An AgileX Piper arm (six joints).
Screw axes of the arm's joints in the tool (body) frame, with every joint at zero. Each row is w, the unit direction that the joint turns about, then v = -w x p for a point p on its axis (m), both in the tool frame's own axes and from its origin. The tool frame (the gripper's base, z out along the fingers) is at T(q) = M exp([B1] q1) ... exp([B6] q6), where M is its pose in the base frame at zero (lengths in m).
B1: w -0.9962 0 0.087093 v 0.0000 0.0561 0.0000
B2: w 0 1 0 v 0.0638 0.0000 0.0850
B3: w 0 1 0 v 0.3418 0.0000 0.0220
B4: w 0 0 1 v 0.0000 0.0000 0.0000
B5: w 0 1 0 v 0.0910 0.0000 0.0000
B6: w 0 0 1 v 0.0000 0.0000 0.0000
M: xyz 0.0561 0.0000 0.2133 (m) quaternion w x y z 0.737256 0 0.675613 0
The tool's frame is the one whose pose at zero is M.
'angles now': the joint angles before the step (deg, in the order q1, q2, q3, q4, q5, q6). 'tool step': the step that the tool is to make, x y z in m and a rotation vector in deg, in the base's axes. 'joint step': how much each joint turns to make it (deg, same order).
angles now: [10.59, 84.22, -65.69, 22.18, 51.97, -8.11]
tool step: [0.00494, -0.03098, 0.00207, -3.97, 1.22, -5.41]
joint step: [-5.00, 0.00, -1.11, -5.17, 2.29, 2.67]
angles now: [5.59, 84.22, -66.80, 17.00, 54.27, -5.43]
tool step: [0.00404, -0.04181, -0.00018, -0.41, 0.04, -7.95]
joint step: [-8.01, 0.00, 0.00, -0.44, 0.04, 0.05]
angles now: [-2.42, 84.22, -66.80, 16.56, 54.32, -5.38]
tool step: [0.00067, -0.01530, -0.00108, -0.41, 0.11, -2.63]
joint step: [-2.86, 0.19, 0.00, -0.34, -0.07, -0.19]
